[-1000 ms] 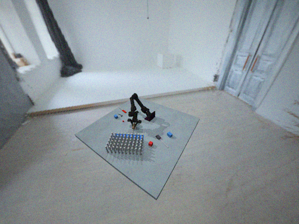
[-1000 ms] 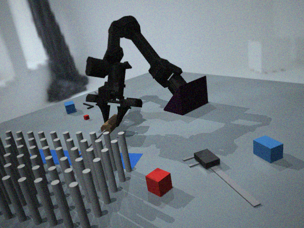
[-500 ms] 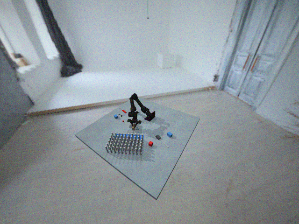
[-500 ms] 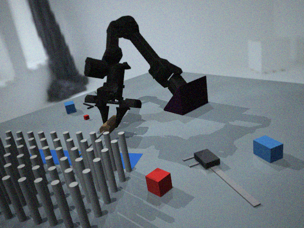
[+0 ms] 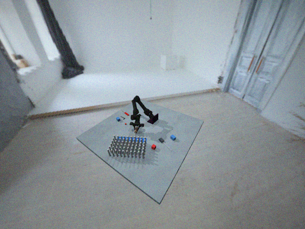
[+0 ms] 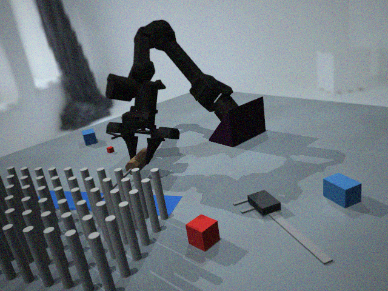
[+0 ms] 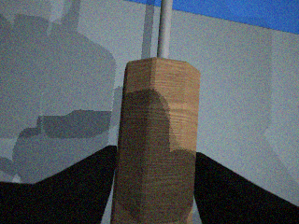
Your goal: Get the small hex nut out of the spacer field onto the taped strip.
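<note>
Right now my gripper tip is 140 mm short of the blue taped strip, 50 mm to the right of it and 30 mm above it. The rest, counted from my gripper tip: red-handled tool: 480 mm to the right, 210 mm behind, 30 mm below; then L-shaped piece: 380 mm to the right, 90 mm behind, 30 mm below; then small red cube: 240 mm to the right, 20 mm below, 20 mm behind.
</note>
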